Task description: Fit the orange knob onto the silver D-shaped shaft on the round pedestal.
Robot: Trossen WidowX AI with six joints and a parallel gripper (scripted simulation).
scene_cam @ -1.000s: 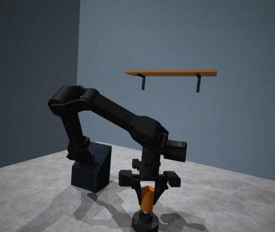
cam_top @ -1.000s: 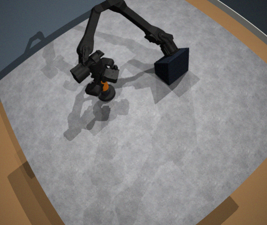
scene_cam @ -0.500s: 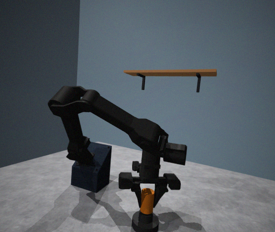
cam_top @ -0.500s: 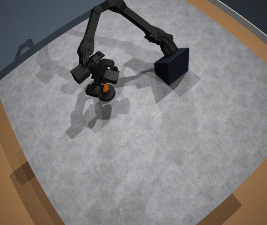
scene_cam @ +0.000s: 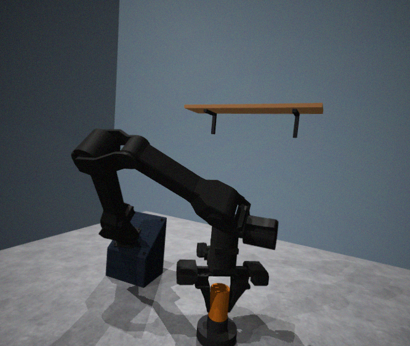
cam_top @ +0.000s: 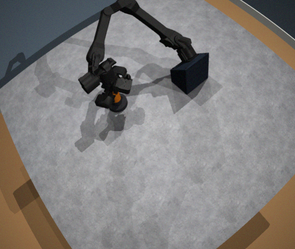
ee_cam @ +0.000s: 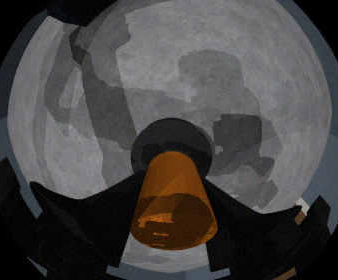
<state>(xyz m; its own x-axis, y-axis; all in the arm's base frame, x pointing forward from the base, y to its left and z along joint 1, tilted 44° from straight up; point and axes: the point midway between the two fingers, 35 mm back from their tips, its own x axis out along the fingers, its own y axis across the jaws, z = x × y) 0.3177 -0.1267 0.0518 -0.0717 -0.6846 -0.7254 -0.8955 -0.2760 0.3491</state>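
Now: the orange knob 30 mm above my gripper tip. Round my gripper tip: round pedestal: 20 mm below.
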